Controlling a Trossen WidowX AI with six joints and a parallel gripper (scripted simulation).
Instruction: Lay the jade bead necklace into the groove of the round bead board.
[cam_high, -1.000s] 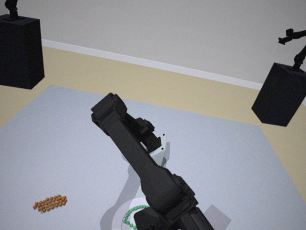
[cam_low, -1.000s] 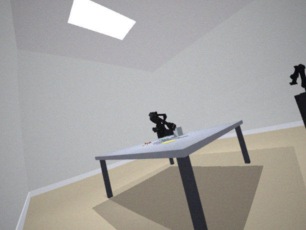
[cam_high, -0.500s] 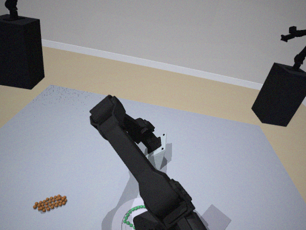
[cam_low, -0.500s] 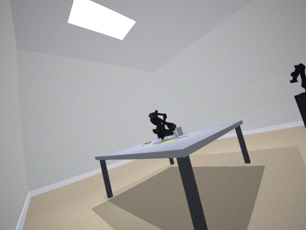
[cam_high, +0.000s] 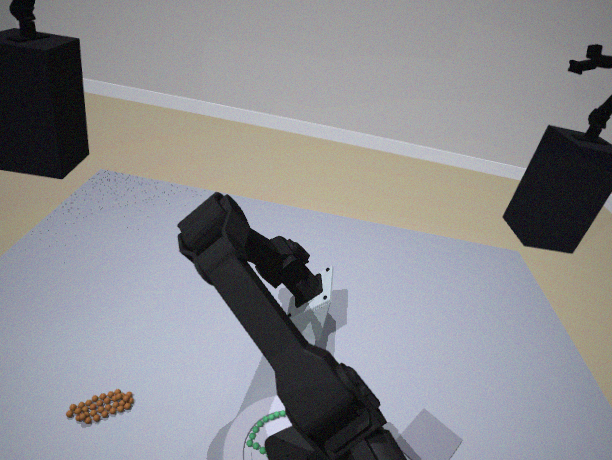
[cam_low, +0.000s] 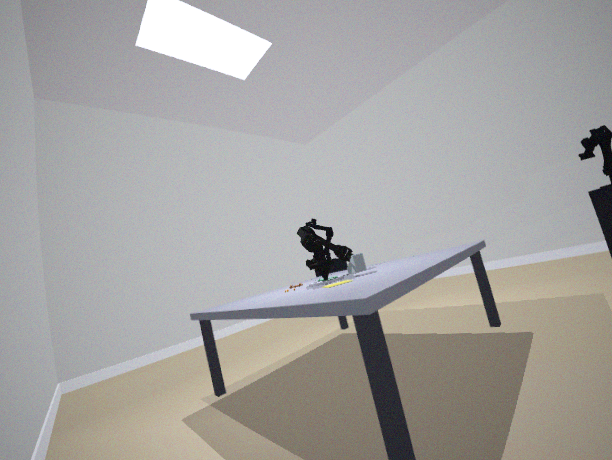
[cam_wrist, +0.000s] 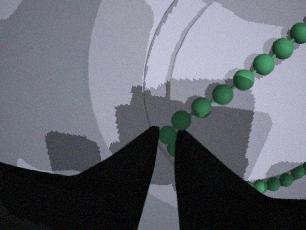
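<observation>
My gripper tip is now 50 mm past the round bead board, 40 mm to the left of it and 10 mm above it. From my gripper tip the other things lie so: yellow strip: 180 mm to the left, 150 mm ahead, 10 mm below; flat grey square: 190 mm to the left, 90 mm behind, 10 mm below.
</observation>
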